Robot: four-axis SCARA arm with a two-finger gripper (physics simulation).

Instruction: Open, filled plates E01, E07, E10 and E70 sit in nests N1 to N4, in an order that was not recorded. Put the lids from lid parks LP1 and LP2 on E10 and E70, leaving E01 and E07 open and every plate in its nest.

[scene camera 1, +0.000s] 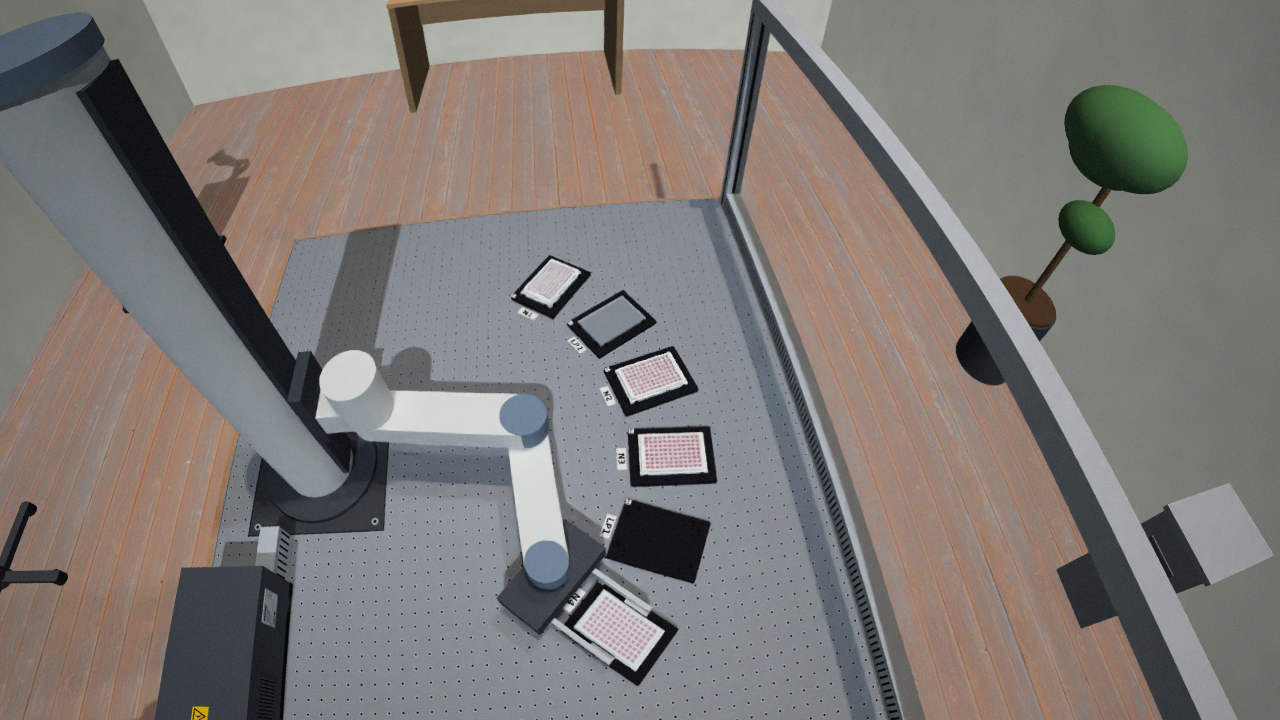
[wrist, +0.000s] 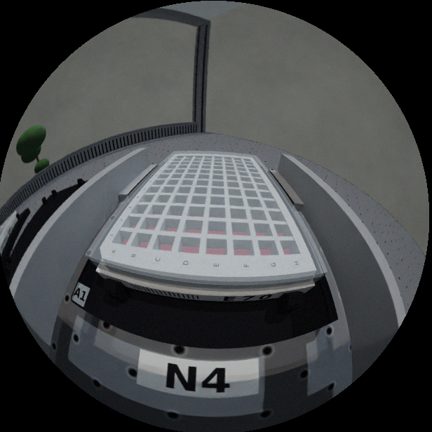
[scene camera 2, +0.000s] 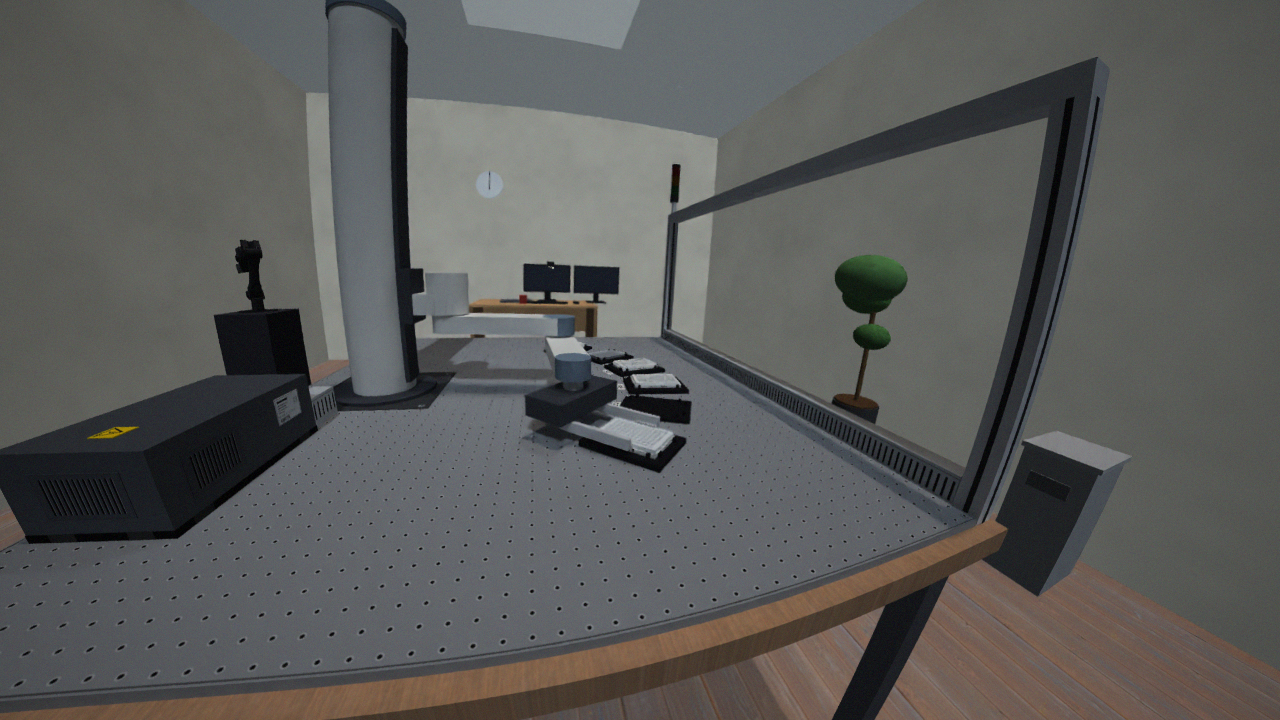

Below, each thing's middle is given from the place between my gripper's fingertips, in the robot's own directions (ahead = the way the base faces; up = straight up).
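Nest N4 (scene camera 2: 658, 464): 20 mm behind my hand, 20 mm to the left, 30 mm below. Going by their middles, nearest to my hand of the things named here: nest N4. Plate marked E01 (scene camera 1: 671, 453): 340 mm to the left of my hand, 130 mm ahead, 10 mm below. Nest N3 (scene camera 1: 710, 477): 130 mm ahead of my hand, 340 mm to the left, 30 mm below. Lid park LP1 (scene camera 1: 661, 541): 30 mm below my hand, 80 mm ahead, 170 mm to the left.
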